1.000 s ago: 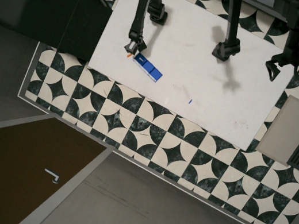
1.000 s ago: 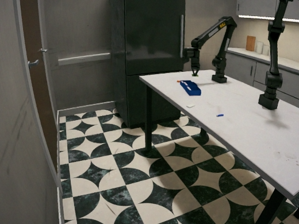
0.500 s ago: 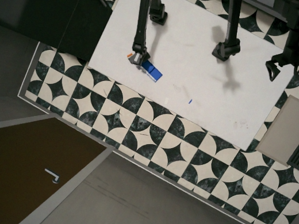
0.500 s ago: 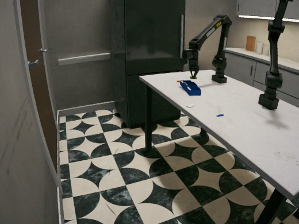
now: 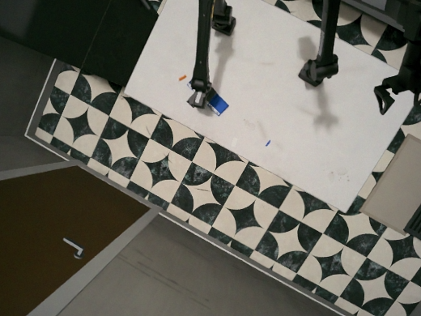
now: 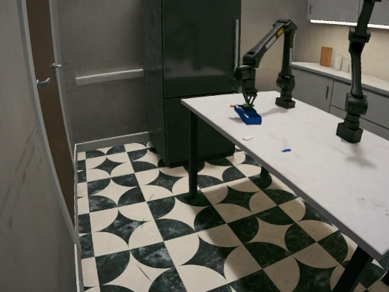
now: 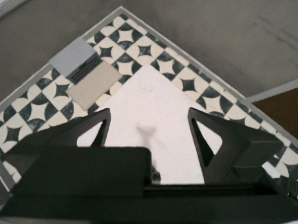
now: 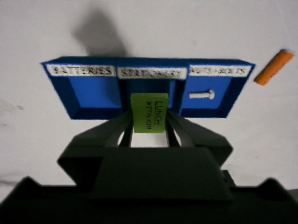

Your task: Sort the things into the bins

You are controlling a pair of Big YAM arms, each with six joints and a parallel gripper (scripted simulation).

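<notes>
My right hand is 30 mm past the tiny grey piece, 90 mm to the left of it and 60 mm above it. From my right hand the other things lie so: orange cylinder: 10 mm behind, 180 mm to the right, 70 mm below; then white piece: 150 mm ahead, 260 mm to the left, 70 mm below; then green piece: right at my right hand.
</notes>
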